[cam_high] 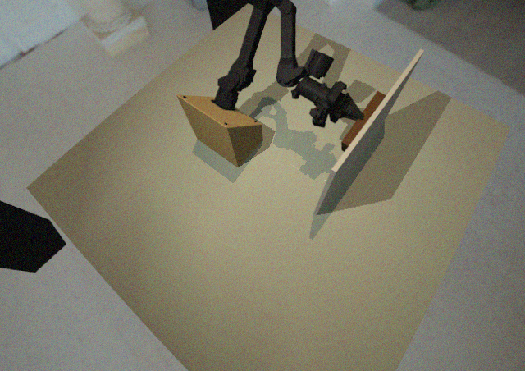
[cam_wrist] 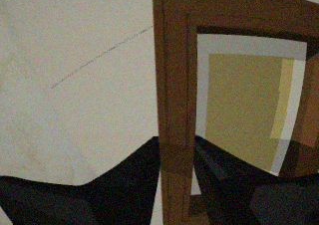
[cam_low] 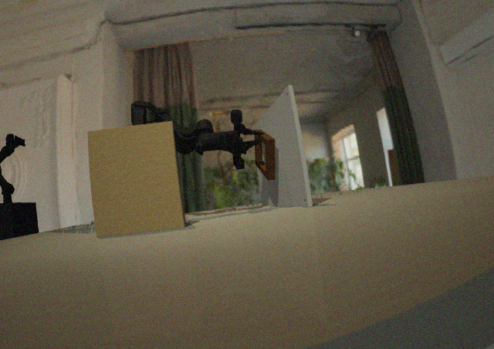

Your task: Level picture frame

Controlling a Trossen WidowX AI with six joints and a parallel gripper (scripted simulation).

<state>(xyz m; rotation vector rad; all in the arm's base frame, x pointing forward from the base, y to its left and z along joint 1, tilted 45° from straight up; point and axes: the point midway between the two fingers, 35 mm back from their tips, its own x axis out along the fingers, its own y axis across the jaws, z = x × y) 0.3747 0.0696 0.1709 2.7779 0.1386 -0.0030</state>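
My gripper tip is 10 mm short of the brown picture frame, 20 mm to the right of it and 50 mm above it. Round my gripper tip: white wall panel: 20 mm ahead, 10 mm to the left, 70 mm below.
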